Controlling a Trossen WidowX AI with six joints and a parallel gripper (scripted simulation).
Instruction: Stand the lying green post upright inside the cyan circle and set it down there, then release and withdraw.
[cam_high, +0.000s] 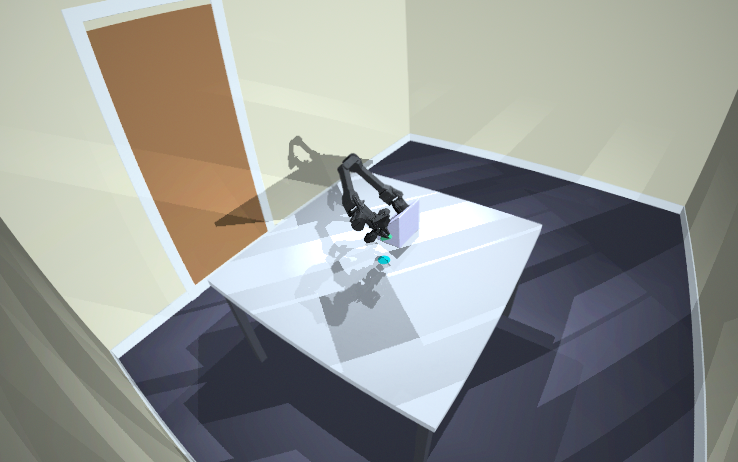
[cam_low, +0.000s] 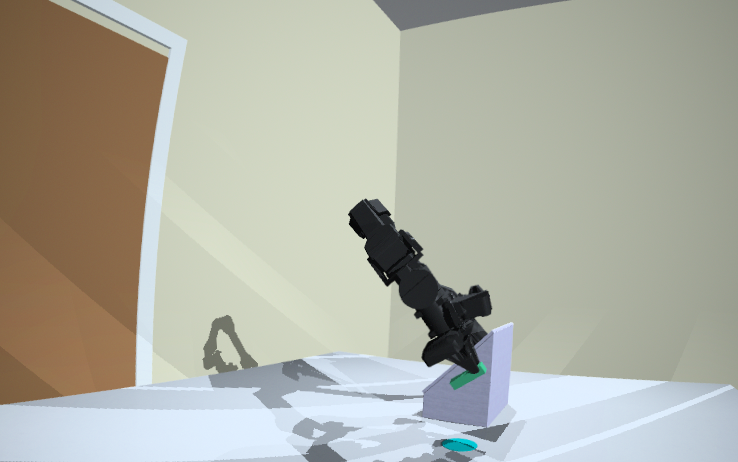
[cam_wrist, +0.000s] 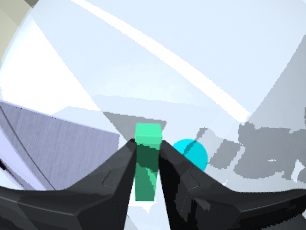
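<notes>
My gripper tip is now 13 cm above the cyan circle, 3 cm short of it and 1 cm to the left of it. Round my gripper tip: green post: 2 cm to the right, 1 cm below.
</notes>
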